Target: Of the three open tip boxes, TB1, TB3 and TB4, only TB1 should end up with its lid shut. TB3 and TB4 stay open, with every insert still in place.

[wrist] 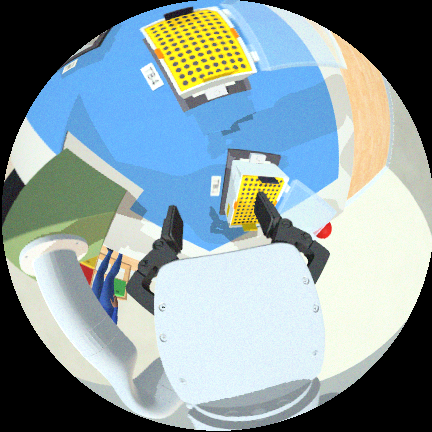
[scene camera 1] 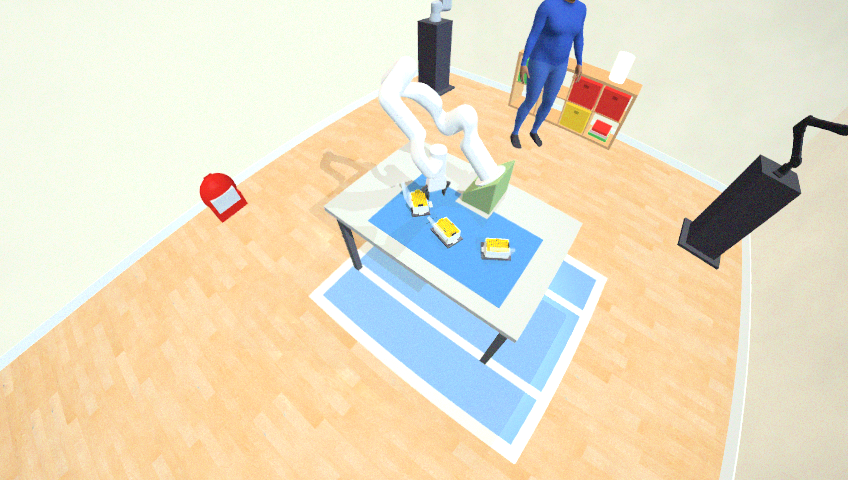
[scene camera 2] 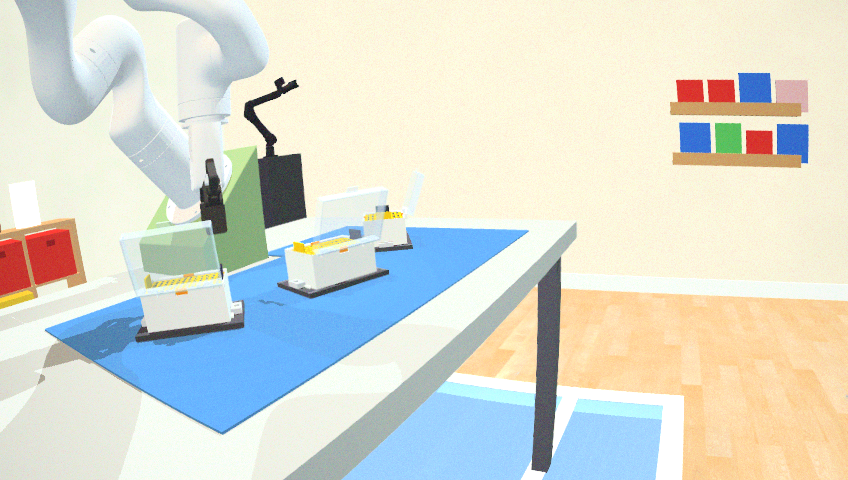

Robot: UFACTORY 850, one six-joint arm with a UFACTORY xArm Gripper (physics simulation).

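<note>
TB1 (scene camera 1: 421,209) (scene camera 2: 187,313) (wrist: 247,171), whose label I cannot read, stands open nearest my gripper; its clear lid (scene camera 2: 132,255) (wrist: 309,202) stands up. TB4 (scene camera 1: 450,237) (scene camera 2: 332,268) (wrist: 200,50) is in the middle, lid up. TB3 (scene camera 1: 496,255) (scene camera 2: 393,233) is at the far end, lid up; part of its base shows in the wrist view. Yellow inserts sit in all three boxes. My gripper (scene camera 1: 437,190) (scene camera 2: 214,218) (wrist: 217,206) is open and empty, pointing down above the mat beside TB1, on the side away from its lid. In the wrist view one finger overlaps TB1's insert.
The boxes stand on a blue mat (scene camera 1: 502,285) (scene camera 2: 226,392) (wrist: 135,130) on a pale table (scene camera 1: 535,297) (scene camera 2: 410,368). The green arm mount (scene camera 1: 492,193) (scene camera 2: 246,226) (wrist: 65,185) rises beside the mat. A person in blue (scene camera 1: 553,35) stands behind the table.
</note>
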